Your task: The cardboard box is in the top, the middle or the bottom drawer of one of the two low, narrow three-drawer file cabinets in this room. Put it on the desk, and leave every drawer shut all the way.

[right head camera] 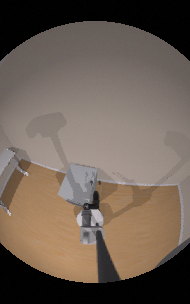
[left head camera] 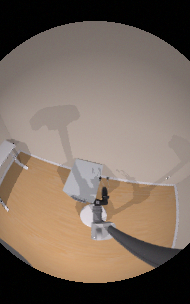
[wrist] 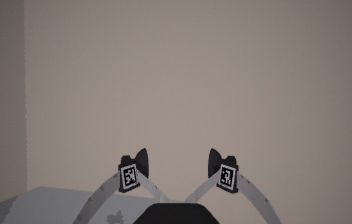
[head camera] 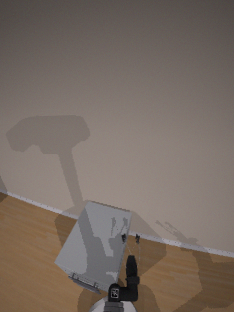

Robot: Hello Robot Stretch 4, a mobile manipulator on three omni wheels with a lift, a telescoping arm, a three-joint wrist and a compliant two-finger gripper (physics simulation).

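A low grey file cabinet (head camera: 106, 216) (left head camera: 86, 172) (right head camera: 80, 176) (wrist: 47, 206) stands close in front, near the wall, seen from above. A drawer handle (head camera: 85, 282) shows at its front side, at the lower left in the head view; the drawer fronts are mostly hidden. My gripper (head camera: 131, 238) (left head camera: 104, 178) (wrist: 178, 163) is open and empty, above and by the cabinet top's right edge in the head view. The white desk (left head camera: 7, 151) (right head camera: 7, 161) shows partly at the left edge of both side head views. The cardboard box and the second cabinet do not show.
The wall (head camera: 150, 125) (wrist: 175, 75) rises behind the cabinet, with a white baseboard (head camera: 200, 249) at its foot. Wooden floor (left head camera: 50, 220) lies around my base. The desk's feet stand on the floor at the left. A room corner shows at the right in the left head view.
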